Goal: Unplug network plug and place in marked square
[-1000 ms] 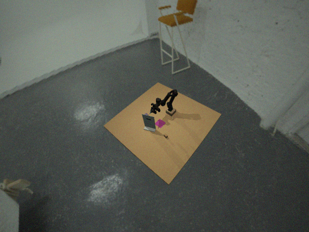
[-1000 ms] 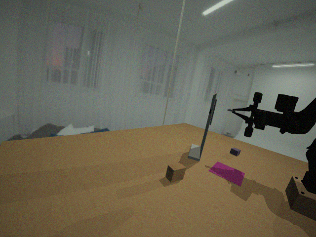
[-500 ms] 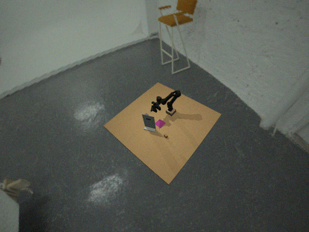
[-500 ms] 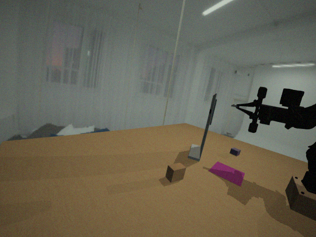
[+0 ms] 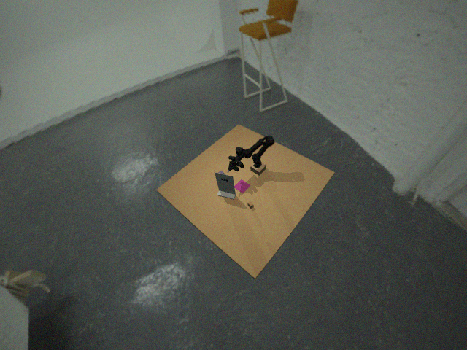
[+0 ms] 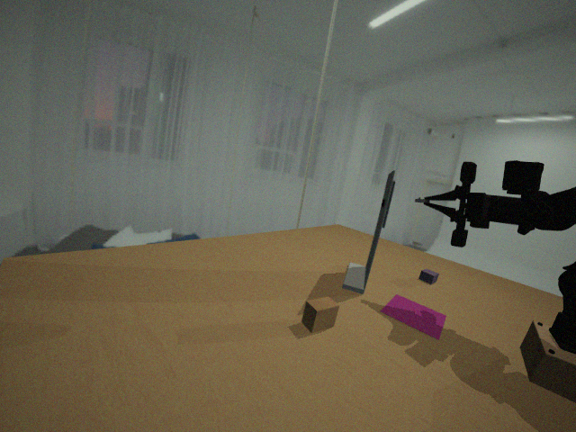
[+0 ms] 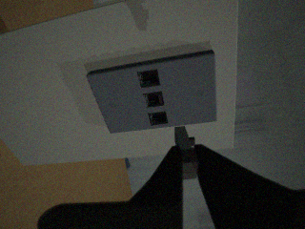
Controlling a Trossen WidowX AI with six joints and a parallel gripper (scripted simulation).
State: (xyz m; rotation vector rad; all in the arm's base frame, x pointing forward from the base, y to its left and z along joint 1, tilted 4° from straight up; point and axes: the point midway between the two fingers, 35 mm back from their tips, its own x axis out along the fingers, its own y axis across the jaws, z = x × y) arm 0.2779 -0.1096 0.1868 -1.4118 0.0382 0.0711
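Right now the magenta marked square is 24 cm below my gripper tip, 9 cm to the left of it and 6 cm behind it. The rest, counted from my gripper tip: purple block: 23 cm below, 17 cm to the right, 6 cm behind; then grey network plug: 1 cm ahead; then grey upright panel: 11 cm below, 10 cm ahead, 2 cm to the left.
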